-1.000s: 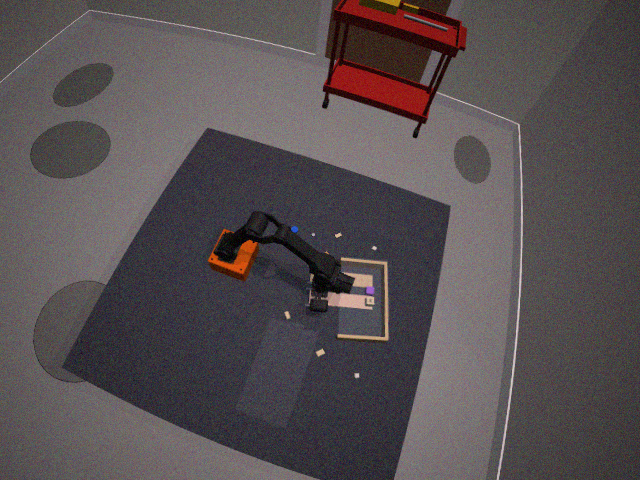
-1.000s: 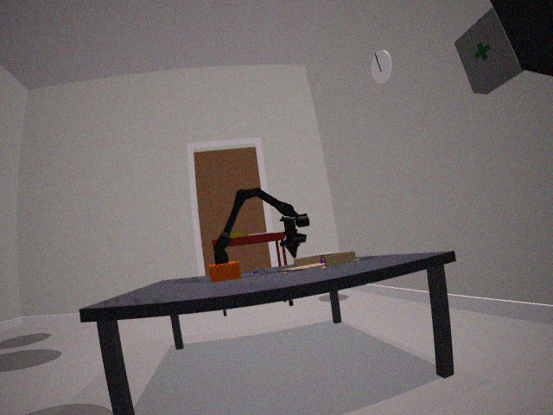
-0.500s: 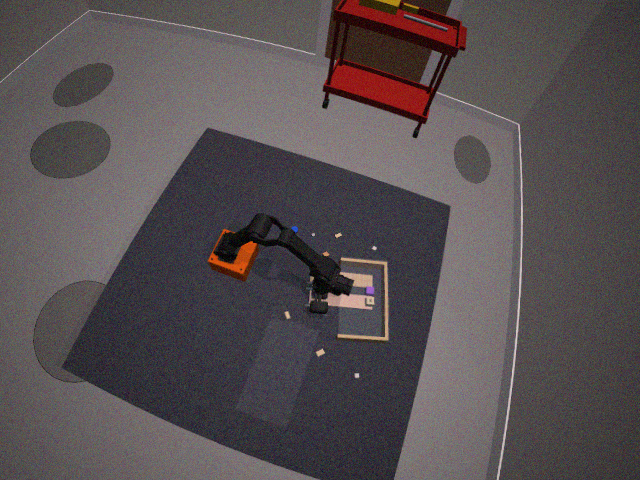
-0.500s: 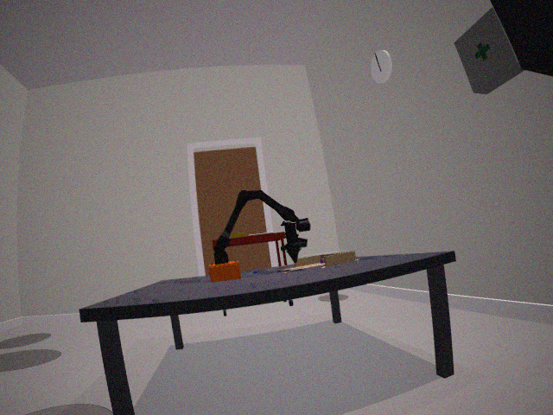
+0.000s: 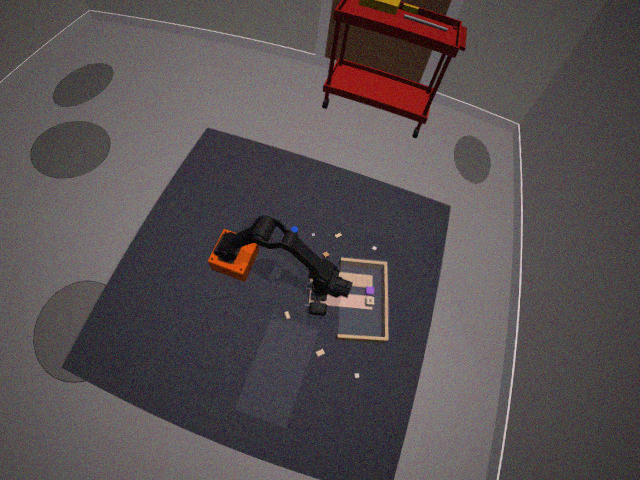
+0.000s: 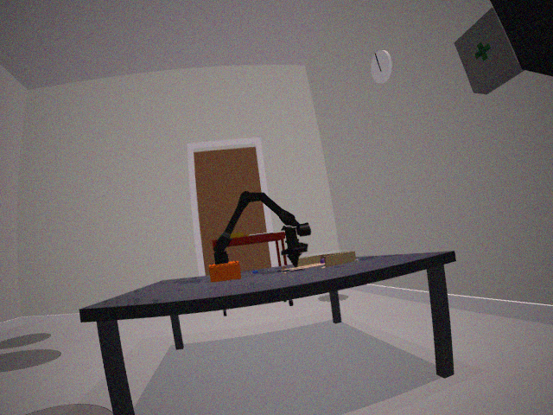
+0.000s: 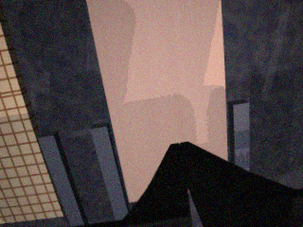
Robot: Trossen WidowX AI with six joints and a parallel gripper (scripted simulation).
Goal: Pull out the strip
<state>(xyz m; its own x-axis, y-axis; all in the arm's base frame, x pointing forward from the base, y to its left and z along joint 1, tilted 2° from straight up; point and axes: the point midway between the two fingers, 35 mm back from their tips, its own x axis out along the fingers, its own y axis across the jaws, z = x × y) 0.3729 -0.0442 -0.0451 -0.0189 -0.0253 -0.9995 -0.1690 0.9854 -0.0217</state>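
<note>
My gripper tip is 9 cm short of the pink strip, 2 cm to the right of it and 1 cm above it. From my gripper tip the other things lie so: blue disc (17 cm behind, 27 cm to the left, 1 cm below); then labelled cube (20 cm ahead, 4 cm to the left, 1 cm above).
</note>
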